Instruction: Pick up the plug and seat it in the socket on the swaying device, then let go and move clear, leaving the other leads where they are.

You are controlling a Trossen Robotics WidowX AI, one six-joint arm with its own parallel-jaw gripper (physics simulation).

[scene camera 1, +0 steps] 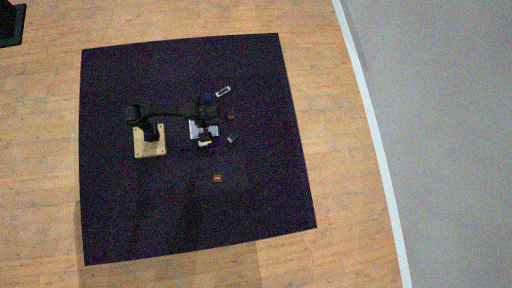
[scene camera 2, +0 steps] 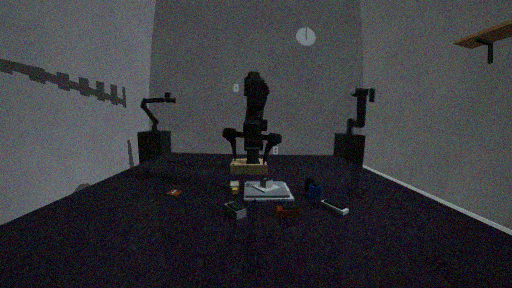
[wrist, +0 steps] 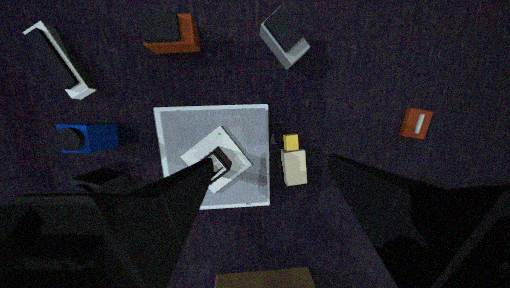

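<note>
The plug, a cream block with a yellow tip (scene camera 1: pixel 204 143) (scene camera 2: pixel 234 186) (wrist: pixel 295 168), lies on the dark mat beside the device. The device is a pale grey tray-like base (scene camera 1: pixel 194 131) (scene camera 2: pixel 287 198) (wrist: pixel 264 119) with a tilted white plate (wrist: pixel 204 145). The plate carries a black-rimmed square socket (scene camera 2: pixel 266 183) (wrist: pixel 225 161); the left finger partly hides it in the wrist view. My gripper (scene camera 2: pixel 251 158) (wrist: pixel 269 161) is open and empty, above the mat. In the wrist view the plug shows between the spread fingers, nearer the right one.
Around lie a blue block (scene camera 2: pixel 314 191) (wrist: pixel 103 138), a white-and-black bar (scene camera 2: pixel 340 209) (wrist: pixel 81 91), an orange-and-black block (scene camera 2: pixel 287 212) (wrist: pixel 189 31), a grey block (scene camera 2: pixel 237 211) (wrist: pixel 280 48) and a flat orange tile (scene camera 1: pixel 217 178) (scene camera 2: pixel 173 192) (wrist: pixel 410 122). The arm's wooden base (scene camera 1: pixel 142 151) (scene camera 2: pixel 248 170) stands behind.
</note>
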